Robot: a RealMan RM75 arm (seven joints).
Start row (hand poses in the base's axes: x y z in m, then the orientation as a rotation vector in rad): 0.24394, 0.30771, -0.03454, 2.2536, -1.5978, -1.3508
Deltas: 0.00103, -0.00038, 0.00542, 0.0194, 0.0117, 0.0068; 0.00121, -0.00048, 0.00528, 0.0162, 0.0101, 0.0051; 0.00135, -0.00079, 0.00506, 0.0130, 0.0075, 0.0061; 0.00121, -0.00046, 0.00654, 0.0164, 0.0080, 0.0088; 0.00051, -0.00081, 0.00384, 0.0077, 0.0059, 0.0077; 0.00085, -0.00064, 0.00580, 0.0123, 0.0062, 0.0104; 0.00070, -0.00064, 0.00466, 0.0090, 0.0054, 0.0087; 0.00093, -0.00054, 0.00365, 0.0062, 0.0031, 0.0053; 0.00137, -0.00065, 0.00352, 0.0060, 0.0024, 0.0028; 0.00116, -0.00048, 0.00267, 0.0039, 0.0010, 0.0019; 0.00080, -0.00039, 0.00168, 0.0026, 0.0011, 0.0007; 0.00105, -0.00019, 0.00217, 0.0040, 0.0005, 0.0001; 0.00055, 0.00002, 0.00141, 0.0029, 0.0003, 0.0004; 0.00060, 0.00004, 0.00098, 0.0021, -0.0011, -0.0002
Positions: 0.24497, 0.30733, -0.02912, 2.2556, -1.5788, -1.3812; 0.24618, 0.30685, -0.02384, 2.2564, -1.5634, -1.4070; 0.24753, 0.30606, -0.01878, 2.2584, -1.5484, -1.4266; 0.24874, 0.30560, -0.01224, 2.2628, -1.5282, -1.4497; 0.24925, 0.30479, -0.00840, 2.2640, -1.5132, -1.4615; 0.25010, 0.30415, -0.00260, 2.2685, -1.4926, -1.4778; 0.25080, 0.30351, 0.00206, 2.2712, -1.4758, -1.4902; 0.25173, 0.30297, 0.00571, 2.2734, -1.4653, -1.4983; 0.25310, 0.30232, 0.00923, 2.2752, -1.4584, -1.5062; 0.25426, 0.30184, 0.01190, 2.2770, -1.4539, -1.5108; 0.25506, 0.30145, 0.01358, 2.2775, -1.4516, -1.5144; 0.25611, 0.30126, 0.01575, 2.2792, -1.4496, -1.5191; 0.25666, 0.30128, 0.01716, 2.2806, -1.4477, -1.5224; 0.25726, 0.30132, 0.01814, 2.2829, -1.4473, -1.5237
